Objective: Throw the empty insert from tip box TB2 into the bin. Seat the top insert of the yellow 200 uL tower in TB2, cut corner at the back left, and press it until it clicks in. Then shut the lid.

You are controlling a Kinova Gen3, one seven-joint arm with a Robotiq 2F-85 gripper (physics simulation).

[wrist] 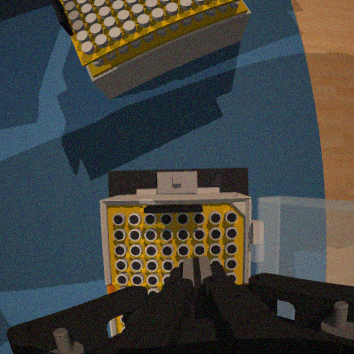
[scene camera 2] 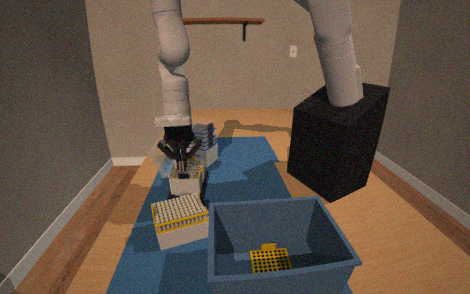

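Tip box TB2 [scene camera 2: 185, 187] [wrist: 104, 240] stands open. A yellow insert full of tips [wrist: 175, 242] lies inside its walls, with its cut corner at the upper right in the wrist view. Whether it is clicked in I cannot tell. The clear lid [scene camera 2: 163, 162] [wrist: 292, 240] is swung open beside the box. My gripper [scene camera 2: 183, 175] [wrist: 196, 272] is shut and empty, its fingertips over the insert; contact is unclear. The yellow tower [scene camera 2: 181, 220] [wrist: 172, 56] stands apart, tips on top. The empty yellow insert [scene camera 2: 270, 261] lies in the blue bin [scene camera 2: 265, 201].
A blue-layered tower [scene camera 2: 204, 137] stands behind TB2. A dark base [wrist: 127, 183] shows under TB2. The bin stands right beside the yellow tower in the scene view. A black pedestal [scene camera 2: 330, 150] stands at the right. The blue mat [scene camera 2: 245, 175] lies on the wooden table [scene camera 2: 415, 235].
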